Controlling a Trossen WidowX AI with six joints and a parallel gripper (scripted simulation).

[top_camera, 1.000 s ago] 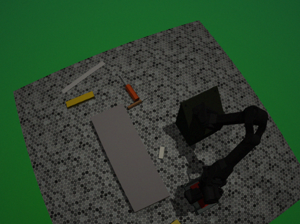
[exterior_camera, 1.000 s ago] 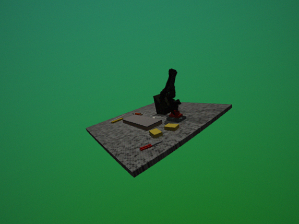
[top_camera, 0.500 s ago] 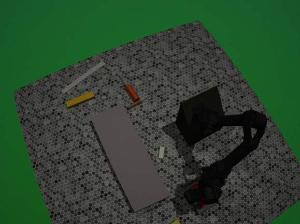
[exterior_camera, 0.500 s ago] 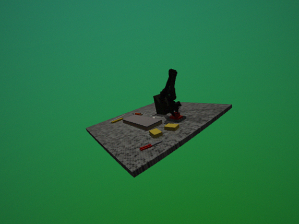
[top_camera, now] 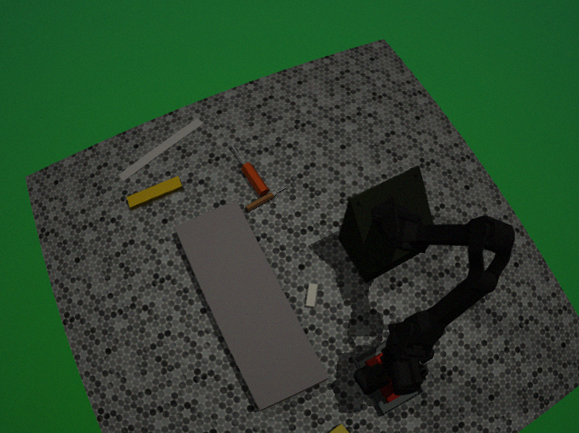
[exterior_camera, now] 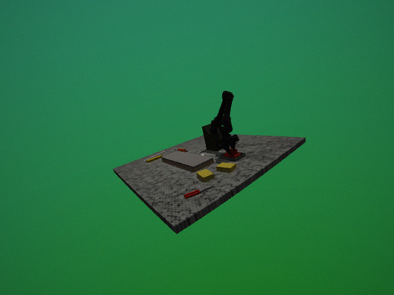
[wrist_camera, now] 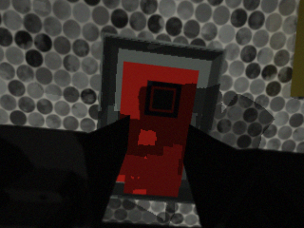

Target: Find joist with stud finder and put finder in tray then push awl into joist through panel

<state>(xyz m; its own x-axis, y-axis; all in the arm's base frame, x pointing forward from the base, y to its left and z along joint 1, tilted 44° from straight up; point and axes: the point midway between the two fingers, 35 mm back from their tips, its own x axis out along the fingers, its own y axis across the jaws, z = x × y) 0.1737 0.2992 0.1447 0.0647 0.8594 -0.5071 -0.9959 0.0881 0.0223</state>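
The red stud finder is 1 cm to the left of my gripper tip and 2 cm above it. The rest, counted from my gripper tip: awl: 1 cm behind, 58 cm to the right, 2 cm below; grey tray: 1 cm to the right, 2 cm below; small white block: 5 cm ahead, 29 cm to the right, 2 cm below.
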